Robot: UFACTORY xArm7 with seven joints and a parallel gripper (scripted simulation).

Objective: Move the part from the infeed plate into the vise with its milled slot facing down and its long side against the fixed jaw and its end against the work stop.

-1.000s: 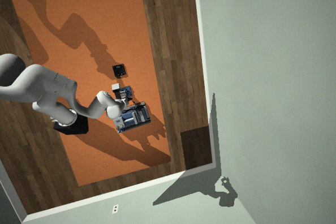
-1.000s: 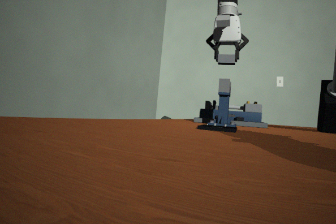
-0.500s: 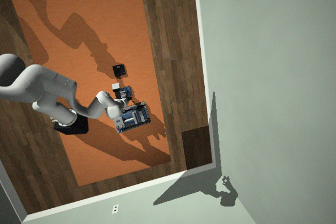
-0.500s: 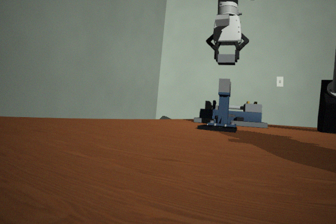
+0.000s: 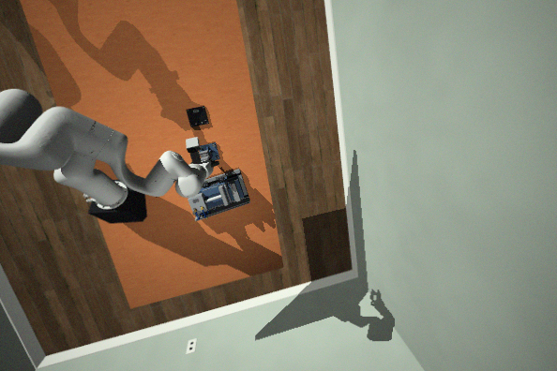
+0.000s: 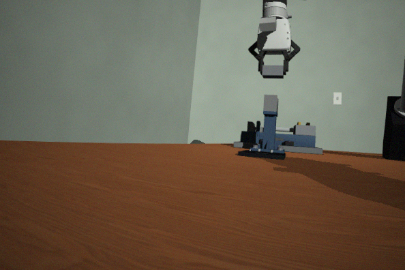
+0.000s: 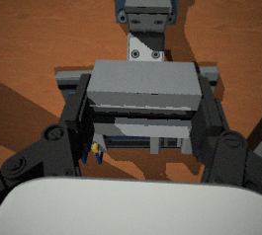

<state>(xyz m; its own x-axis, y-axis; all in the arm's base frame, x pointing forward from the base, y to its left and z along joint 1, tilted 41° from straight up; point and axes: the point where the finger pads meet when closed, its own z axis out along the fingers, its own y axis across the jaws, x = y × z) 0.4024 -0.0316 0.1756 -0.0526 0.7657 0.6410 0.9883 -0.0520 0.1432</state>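
Right now the grey part is right at my hand. Also, from my hand: blue upright: 19 cm below; then grey jaw: 4 cm ahead, 22 cm to the right, 17 cm below; then work stop: 7 cm ahead, 17 cm to the right, 16 cm below.
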